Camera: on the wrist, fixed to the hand. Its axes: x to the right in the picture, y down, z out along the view.
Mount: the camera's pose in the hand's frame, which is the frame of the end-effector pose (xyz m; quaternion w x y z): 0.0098 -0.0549 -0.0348 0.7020 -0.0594 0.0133 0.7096
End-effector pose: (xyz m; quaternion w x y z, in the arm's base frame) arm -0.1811 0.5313 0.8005 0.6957 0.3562 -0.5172 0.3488
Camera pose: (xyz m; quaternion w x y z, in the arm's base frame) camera -0.1157 0.5346 0.7952 0.2689 -0.1629 -0.6273 0.7125
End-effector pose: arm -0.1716 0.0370 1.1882 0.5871 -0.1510 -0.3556 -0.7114
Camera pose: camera -0.2189 0.0093 1.1519 0.9127 -0.3837 -0.0924 -0.1059
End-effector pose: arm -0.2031 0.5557 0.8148 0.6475 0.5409 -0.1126 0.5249
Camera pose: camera -0.1696 0.5971 0.7763 0.1157 0.2544 -0.4854 0.8284
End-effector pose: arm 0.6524 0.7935 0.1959 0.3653 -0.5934 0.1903 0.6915
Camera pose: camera 0.7160 0.8083 0.1881 0.2720 0.3124 -0.5185 -0.7481
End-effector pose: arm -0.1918 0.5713 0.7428 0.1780 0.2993 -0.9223 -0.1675
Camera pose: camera -0.1573 0.5163 0.7529 0.2739 -0.4527 -0.8475 -0.0421
